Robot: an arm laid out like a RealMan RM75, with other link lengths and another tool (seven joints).
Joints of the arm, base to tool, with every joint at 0 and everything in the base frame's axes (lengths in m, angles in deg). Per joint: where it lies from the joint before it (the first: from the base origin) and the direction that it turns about. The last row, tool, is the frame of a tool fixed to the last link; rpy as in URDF.
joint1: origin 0 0 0.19 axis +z
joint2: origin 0 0 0 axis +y
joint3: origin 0 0 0.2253 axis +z
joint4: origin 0 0 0 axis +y
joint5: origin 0 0 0.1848 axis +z
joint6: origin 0 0 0 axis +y
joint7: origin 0 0 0.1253 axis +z
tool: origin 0.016 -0.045 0.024 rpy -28.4 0 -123.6
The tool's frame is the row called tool.
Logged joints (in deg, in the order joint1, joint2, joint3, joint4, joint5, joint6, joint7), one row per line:
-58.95, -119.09, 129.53, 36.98, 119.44, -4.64, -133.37
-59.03, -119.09, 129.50, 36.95, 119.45, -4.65, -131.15
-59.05, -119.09, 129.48, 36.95, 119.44, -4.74, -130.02
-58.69, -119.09, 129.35, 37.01, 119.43, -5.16, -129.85
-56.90, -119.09, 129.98, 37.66, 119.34, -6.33, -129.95
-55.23, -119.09, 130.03, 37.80, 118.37, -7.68, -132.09
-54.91, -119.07, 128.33, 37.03, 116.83, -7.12, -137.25
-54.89, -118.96, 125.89, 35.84, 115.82, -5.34, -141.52
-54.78, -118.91, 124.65, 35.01, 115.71, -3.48, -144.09
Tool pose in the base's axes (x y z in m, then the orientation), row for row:
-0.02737, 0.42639, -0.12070, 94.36, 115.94, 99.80
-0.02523, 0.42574, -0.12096, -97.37, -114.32, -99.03
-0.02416, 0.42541, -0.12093, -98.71, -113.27, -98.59
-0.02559, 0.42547, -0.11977, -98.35, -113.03, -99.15
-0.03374, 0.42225, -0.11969, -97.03, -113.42, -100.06
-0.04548, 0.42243, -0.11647, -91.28, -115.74, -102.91
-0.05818, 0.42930, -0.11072, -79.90, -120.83, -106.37
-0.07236, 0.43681, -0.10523, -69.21, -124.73, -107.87
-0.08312, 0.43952, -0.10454, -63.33, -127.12, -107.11
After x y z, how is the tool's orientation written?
As a rotation vector, in degrees.
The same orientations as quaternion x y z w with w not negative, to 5 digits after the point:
0.52498, 0.64505, 0.55525, 0.00228
-0.54130, -0.63553, -0.55053, 0.00104
-0.54929, -0.63031, -0.54862, 0.00258
-0.54741, -0.62912, -0.55186, 0.00293
-0.53996, -0.63117, -0.55683, 0.00265
-0.50775, -0.64381, -0.57244, 0.00198
-0.44458, -0.67233, -0.59187, 0.00246
-0.38698, -0.69741, -0.60314, 0.01013
-0.35596, -0.71450, -0.60203, 0.01846

